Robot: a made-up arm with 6 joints. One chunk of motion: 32 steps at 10 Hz.
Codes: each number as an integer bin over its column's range. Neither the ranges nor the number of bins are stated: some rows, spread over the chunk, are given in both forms.
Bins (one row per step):
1: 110 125 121 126 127 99
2: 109 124 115 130 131 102
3: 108 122 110 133 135 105
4: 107 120 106 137 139 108
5: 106 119 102 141 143 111
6: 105 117 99 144 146 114
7: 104 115 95 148 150 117
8: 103 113 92 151 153 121
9: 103 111 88 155 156 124
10: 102 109 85 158 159 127
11: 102 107 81 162 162 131
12: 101 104 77 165 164 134
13: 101 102 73 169 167 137
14: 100 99 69 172 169 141
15: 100 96 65 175 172 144
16: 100 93 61 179 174 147
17: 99 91 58 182 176 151
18: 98 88 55 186 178 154
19: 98 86 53 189 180 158
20: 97 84 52 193 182 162
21: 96 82 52 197 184 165
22: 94 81 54 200 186 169
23: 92 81 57 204 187 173
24: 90 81 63 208 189 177
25: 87 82 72 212 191 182
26: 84 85 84 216 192 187
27: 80 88 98 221 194 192
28: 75 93 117 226 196 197
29: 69 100 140 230 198 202
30: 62 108 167 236 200 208
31: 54 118 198 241 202 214
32: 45 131 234 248 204 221
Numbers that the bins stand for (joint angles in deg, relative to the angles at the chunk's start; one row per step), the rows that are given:
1: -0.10 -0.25 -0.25 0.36 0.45 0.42
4: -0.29 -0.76 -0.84 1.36 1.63 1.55
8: -0.54 -1.48 -1.39 2.62 3.00 3.18
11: -0.60 -2.09 -1.82 3.61 3.88 4.44
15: -0.73 -3.21 -2.45 4.78 4.86 6.07
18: -0.85 -4.03 -2.84 5.78 5.45 7.33
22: -1.10 -4.74 -2.88 7.04 6.24 9.21
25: -1.54 -4.64 -2.18 8.12 6.73 10.84
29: -2.67 -2.80 0.49 9.75 7.41 13.35
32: -4.18 0.36 4.18 11.37 8.00 15.73
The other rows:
2: -0.16 -0.36 -0.49 0.73 0.84 0.80
3: -0.22 -0.56 -0.69 1.00 1.24 1.18
5: -0.35 -0.87 -1.00 1.72 2.02 1.93
6: -0.41 -1.07 -1.12 1.99 2.31 2.31
7: -0.47 -1.27 -1.27 2.35 2.71 2.68
9: -0.54 -1.68 -1.55 2.98 3.29 3.56
10: -0.60 -1.89 -1.67 3.25 3.59 3.94
12: -0.66 -2.40 -1.98 3.88 4.08 4.82
13: -0.66 -2.60 -2.14 4.24 4.37 5.19
14: -0.73 -2.91 -2.29 4.51 4.57 5.69
16: -0.73 -3.52 -2.61 5.15 5.06 6.45
17: -0.79 -3.72 -2.73 5.42 5.25 6.95
19: -0.85 -4.23 -2.92 6.05 5.65 7.83
20: -0.91 -4.44 -2.96 6.41 5.84 8.33
21: -0.98 -4.64 -2.96 6.77 6.04 8.71
23: -1.23 -4.74 -2.76 7.40 6.33 9.71
24: -1.35 -4.74 -2.53 7.76 6.53 10.21
26: -1.73 -4.33 -1.71 8.48 6.82 11.47
27: -1.98 -4.03 -1.16 8.93 7.02 12.09
28: -2.29 -3.52 -0.41 9.38 7.22 12.72
30: -3.11 -1.99 1.55 10.29 7.61 14.10
31: -3.61 -0.97 2.76 10.74 7.80 14.85

